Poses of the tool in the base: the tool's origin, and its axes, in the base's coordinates. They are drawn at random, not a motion.
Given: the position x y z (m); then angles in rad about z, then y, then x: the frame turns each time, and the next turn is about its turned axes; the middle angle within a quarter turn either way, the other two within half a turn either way.
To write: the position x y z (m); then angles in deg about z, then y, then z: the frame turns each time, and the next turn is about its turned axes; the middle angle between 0 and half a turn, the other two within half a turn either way. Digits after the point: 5 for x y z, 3 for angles.
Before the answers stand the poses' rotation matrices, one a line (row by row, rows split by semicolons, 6 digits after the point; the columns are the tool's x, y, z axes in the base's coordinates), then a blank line. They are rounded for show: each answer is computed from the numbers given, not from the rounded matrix.
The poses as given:
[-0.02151 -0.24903 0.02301 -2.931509 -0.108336 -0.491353]
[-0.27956 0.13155 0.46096 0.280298 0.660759 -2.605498]
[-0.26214 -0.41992 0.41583 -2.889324 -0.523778 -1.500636]
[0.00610 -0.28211 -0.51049 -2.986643 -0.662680 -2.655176]
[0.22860 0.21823 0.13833 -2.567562 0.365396 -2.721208]
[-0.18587 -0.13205 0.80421 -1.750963 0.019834 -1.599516]
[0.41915 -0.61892 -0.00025 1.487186 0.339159 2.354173]
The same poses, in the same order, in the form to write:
-0.972280 0.133977 0.191631; -0.207319 -0.872949 -0.441565; 0.108124 -0.469053 0.876526
0.758714 -0.063410 -0.648331; 0.218416 -0.912879 0.344887; -0.613716 -0.403276 -0.678764
-0.838528 -0.465635 0.282940; -0.216139 -0.192416 -0.957215; 0.500155 -0.863805 0.060705
-0.778901 -0.420582 -0.465214; -0.121666 0.829038 -0.545797; 0.615232 -0.368521 -0.696909
-0.784283 -0.373288 0.495536; -0.507172 0.845793 -0.165561; -0.357319 -0.381169 -0.852662
-0.179158 -0.024699 0.983510; -0.983620 0.024649 -0.178559; -0.019833 -0.999391 -0.028710
0.078756 0.722897 0.686453; 0.939740 0.175969 -0.293126; -0.332694 0.668173 -0.665477

[-0.02151 -0.24903 0.02301 -66.540 28.774 -102.981]
[-0.27956 0.13155 0.46096 151.989 132.747 -33.309]
[-0.26214 -0.41992 0.41583 -73.533 86.520 -120.071]
[0.00610 -0.28211 -0.51049 -130.443 134.180 -149.079]
[0.22860 0.21823 0.13833 -18.475 148.502 -46.850]
[-0.18587 -0.13205 0.80421 -10.290 91.645 -88.863]
[0.41915 -0.61892 -0.00025 -23.123 131.719 63.531]

